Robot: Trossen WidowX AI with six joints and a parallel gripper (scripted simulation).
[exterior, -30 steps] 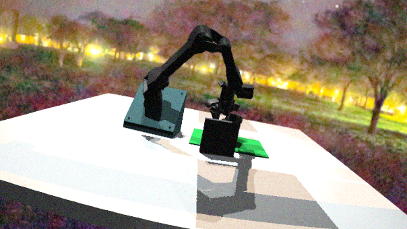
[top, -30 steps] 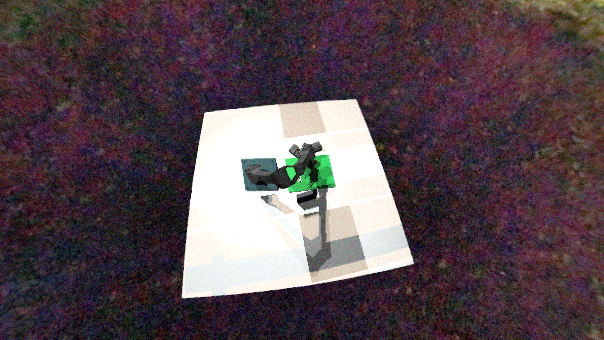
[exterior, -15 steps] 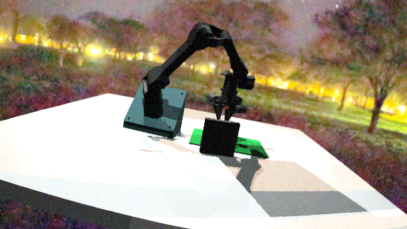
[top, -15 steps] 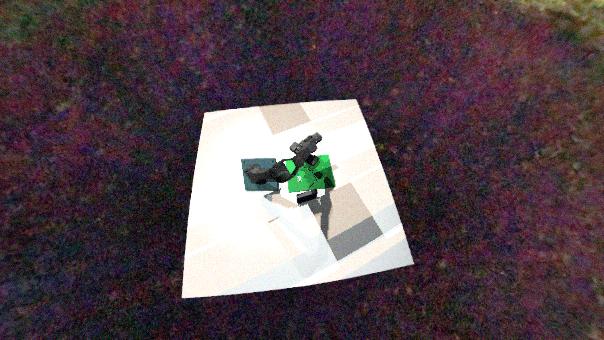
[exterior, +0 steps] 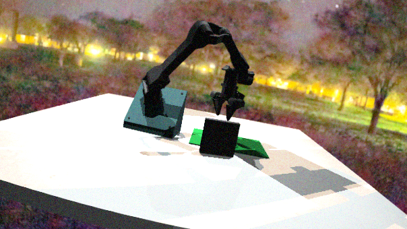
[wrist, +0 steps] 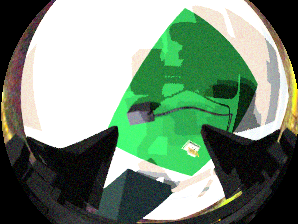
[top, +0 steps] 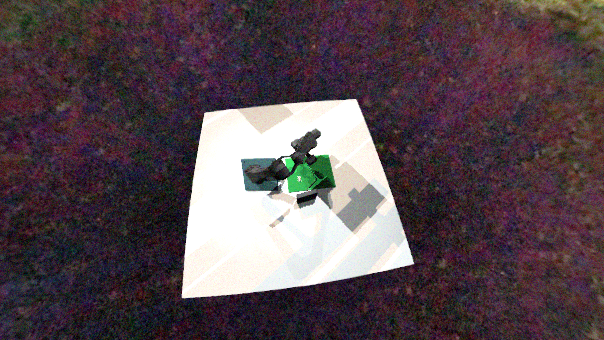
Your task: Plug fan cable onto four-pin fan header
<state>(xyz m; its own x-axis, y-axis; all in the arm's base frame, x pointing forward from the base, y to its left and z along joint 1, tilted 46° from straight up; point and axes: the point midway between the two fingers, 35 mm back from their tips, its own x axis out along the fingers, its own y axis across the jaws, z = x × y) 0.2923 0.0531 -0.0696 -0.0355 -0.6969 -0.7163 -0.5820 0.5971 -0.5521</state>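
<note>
My gripper tip is now 2 cm past the dark plug, 2 cm to the right of it and 6 cm above it. From my gripper tip the other things lie so: black fan (24 cm to the right, 2 cm below); then green board (4 cm ahead, 6 cm to the right, 10 cm below).
</note>
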